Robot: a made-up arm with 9 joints.
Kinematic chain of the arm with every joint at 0, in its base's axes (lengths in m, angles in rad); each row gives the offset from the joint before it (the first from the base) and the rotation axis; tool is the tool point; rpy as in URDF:
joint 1: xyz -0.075 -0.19 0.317 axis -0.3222 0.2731 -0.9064
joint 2: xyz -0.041 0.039 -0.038 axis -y
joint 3: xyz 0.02 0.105 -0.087 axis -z
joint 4: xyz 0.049 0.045 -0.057 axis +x
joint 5: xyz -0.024 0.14 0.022 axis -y
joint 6: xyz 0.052 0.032 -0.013 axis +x
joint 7: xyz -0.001 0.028 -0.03 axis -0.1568 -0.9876 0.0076
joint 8: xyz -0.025 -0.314 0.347 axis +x
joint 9: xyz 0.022 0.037 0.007 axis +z
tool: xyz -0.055 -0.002 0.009 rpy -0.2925 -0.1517 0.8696
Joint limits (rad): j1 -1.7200..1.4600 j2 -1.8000..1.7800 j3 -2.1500..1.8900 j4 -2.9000..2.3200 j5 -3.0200..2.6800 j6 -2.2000..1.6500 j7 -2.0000..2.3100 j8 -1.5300..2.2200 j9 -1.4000..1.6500
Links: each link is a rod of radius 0.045 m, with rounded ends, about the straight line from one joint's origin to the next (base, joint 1, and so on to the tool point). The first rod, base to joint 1, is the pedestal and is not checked.
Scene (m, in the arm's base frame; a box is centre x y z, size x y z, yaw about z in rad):
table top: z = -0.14
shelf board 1: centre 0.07 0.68 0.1 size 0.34 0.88 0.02 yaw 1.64
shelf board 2: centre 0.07 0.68 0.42 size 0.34 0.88 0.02 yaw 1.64
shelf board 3: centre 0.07 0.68 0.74 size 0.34 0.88 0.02 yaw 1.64
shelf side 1: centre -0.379 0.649 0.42 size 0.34 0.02 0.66 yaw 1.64
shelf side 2: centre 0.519 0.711 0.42 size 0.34 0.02 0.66 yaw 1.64
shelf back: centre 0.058 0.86 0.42 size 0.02 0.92 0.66 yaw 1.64
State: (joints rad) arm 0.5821 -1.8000 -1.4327 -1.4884 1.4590 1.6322 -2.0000 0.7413 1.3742
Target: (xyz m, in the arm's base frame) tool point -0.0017 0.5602 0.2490
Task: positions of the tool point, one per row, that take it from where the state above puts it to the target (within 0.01 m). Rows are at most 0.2 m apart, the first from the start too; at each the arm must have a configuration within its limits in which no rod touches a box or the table.
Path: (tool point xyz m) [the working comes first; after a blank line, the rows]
Joints at the target: 0.5355 -1.6810 -1.2472 -1.4662 1.1902 1.2064 -1.6430 0.7929 1.3227
Straight joint move there: touches shelf board 2.

1: -0.1310 0.5517 0.5540
2: -0.1228 0.4555 0.5576
3: -0.1151 0.3278 0.5691
4: -0.0222 0.3557 0.4059
5: 0.0148 0.3227 0.2490
6: 0.0138 0.4099 0.2445
7: 0.0087 0.4900 0.2459
8: -0.0017 0.5602 0.2490

